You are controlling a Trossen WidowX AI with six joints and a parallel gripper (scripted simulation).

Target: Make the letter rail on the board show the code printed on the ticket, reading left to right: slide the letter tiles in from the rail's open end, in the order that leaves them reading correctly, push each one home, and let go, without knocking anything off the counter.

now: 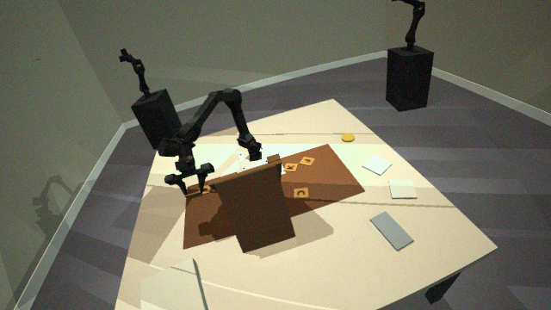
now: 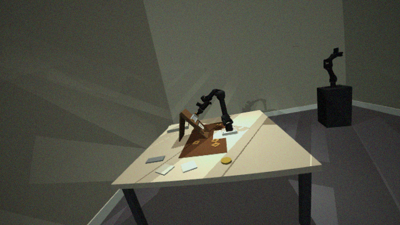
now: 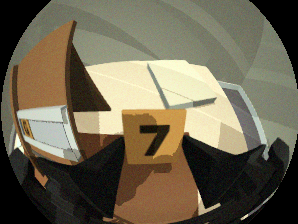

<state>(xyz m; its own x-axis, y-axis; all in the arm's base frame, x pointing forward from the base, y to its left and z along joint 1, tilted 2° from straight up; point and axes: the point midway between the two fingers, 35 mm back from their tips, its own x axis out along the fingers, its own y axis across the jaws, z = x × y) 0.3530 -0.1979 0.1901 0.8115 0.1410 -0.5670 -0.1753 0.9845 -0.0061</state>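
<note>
Now: the orange tile marked 7 right at my gripper tip. Also, from my gripper tip: brown mat (190 mm behind, 230 mm to the left, 180 mm below); then white ticket (90 mm behind, 170 mm to the left, 90 mm below); then orange tile marked g (50 mm behind, 250 mm to the left).
</note>
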